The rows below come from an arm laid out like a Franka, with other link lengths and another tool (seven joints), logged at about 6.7 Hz.
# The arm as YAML. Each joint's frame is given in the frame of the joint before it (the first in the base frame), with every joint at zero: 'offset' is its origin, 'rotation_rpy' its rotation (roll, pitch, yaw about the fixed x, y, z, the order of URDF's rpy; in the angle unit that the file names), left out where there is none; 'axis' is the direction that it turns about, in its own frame. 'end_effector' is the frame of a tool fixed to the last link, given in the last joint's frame.
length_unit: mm
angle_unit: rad
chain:
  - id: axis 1
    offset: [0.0, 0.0, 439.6]
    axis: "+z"
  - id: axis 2
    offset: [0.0, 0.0, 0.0]
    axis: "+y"
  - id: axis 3
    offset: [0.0, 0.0, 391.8]
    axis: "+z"
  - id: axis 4
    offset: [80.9, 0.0, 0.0]
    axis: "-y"
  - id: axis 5
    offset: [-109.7, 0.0, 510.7]
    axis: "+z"
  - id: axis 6
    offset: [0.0, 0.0, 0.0]
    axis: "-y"
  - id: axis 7
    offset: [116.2, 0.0, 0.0]
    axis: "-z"
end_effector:
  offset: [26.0, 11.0, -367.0]
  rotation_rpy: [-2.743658, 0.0, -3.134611]
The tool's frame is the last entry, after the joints.
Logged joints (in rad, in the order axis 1, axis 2, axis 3, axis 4, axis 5, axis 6, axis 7), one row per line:
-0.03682 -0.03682 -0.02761 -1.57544 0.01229 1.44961 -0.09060
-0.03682 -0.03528 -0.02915 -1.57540 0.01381 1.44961 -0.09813
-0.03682 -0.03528 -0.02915 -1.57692 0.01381 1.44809 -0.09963
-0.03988 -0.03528 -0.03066 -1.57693 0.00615 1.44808 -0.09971
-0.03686 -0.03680 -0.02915 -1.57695 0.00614 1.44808 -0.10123
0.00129 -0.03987 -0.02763 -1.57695 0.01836 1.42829 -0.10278
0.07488 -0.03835 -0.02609 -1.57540 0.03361 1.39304 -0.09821
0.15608 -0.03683 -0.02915 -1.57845 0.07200 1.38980 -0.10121
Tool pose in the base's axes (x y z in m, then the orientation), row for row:
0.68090 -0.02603 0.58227 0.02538 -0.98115 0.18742 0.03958
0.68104 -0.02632 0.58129 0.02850 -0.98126 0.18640 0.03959
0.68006 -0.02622 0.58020 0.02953 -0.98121 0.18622 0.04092
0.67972 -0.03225 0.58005 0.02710 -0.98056 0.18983 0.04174
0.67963 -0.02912 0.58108 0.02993 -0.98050 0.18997 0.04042
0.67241 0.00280 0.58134 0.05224 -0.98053 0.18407 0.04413
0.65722 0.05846 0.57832 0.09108 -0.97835 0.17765 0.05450
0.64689 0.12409 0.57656 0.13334 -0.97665 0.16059 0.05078
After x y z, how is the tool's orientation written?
As a quaternion, x y z w.
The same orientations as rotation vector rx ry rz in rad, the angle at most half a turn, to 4 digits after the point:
0.0778 -3.0071 0.5744
0.0873 -3.0074 0.5713
0.0904 -3.0048 0.5703
0.0829 -3.0012 0.5810
0.0917 -3.0035 0.5819
0.1597 -2.9968 0.5626
0.2766 -2.9713 0.5395
0.4059 -2.9729 0.4888

